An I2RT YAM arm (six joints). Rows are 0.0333 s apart.
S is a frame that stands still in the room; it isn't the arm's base.
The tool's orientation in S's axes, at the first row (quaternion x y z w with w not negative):
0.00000, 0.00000, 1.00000, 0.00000
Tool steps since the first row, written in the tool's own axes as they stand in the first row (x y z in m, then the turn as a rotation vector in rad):
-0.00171, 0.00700, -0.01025, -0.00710, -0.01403, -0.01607
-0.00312, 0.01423, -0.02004, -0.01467, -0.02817, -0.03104
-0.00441, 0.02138, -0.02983, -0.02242, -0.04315, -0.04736
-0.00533, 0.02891, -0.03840, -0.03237, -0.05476, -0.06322
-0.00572, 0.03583, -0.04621, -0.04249, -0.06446, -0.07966
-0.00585, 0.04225, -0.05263, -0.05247, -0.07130, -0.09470
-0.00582, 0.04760, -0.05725, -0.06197, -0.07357, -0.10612
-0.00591, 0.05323, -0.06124, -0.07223, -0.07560, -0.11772
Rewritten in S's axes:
0.00171, -0.00700, -0.01025, 0.00710, 0.01403, -0.01607
0.00312, -0.01423, -0.02004, 0.01467, 0.02817, -0.03104
0.00441, -0.02138, -0.02983, 0.02242, 0.04315, -0.04736
0.00533, -0.02891, -0.03840, 0.03237, 0.05476, -0.06322
0.00572, -0.03583, -0.04621, 0.04249, 0.06446, -0.07966
0.00585, -0.04225, -0.05263, 0.05247, 0.07130, -0.09470
0.00582, -0.04760, -0.05725, 0.06197, 0.07357, -0.10612
0.00591, -0.05323, -0.06124, 0.07223, 0.07560, -0.11772

